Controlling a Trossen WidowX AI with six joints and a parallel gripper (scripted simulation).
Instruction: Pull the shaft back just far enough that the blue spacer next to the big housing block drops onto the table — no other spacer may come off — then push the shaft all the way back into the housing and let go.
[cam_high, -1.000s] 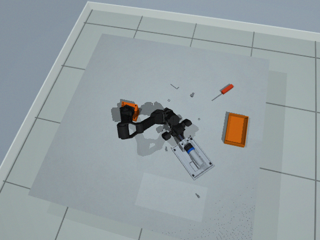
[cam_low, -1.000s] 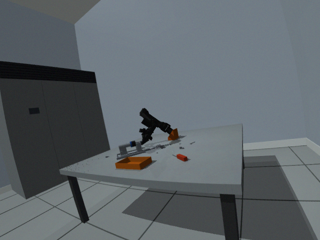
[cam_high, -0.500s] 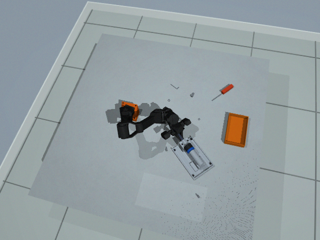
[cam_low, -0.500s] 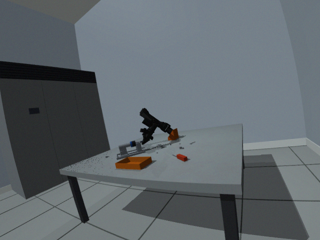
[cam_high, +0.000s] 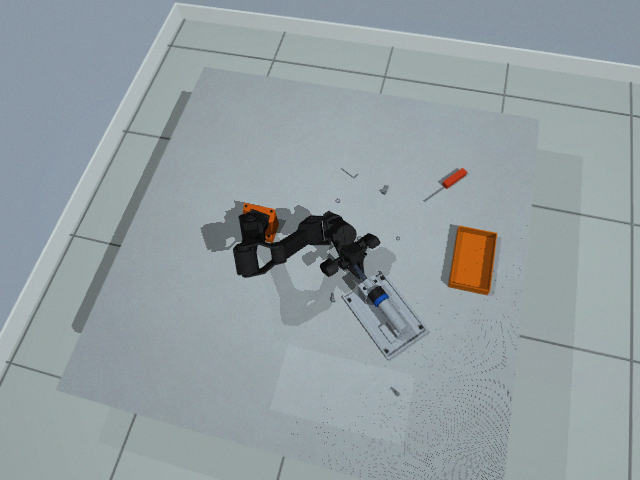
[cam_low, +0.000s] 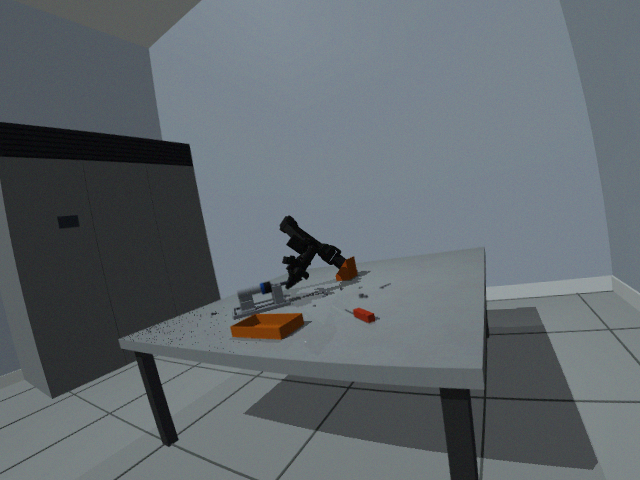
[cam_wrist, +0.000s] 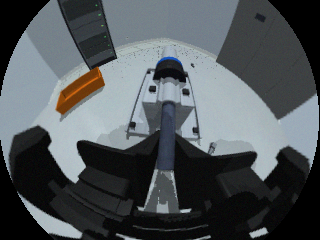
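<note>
Now: the shaft 40 mm ahead of my gripper tip, 30 mm to the right of it and 20 mm above it. The rest, counted from my gripper tip: l-shaped key: 370 mm to the left, 160 mm behind, 50 mm below; then blue spacer: 80 mm ahead, 60 mm to the right, 20 mm above; then orange tray: 300 mm ahead, 190 mm to the left, 50 mm below.
</note>
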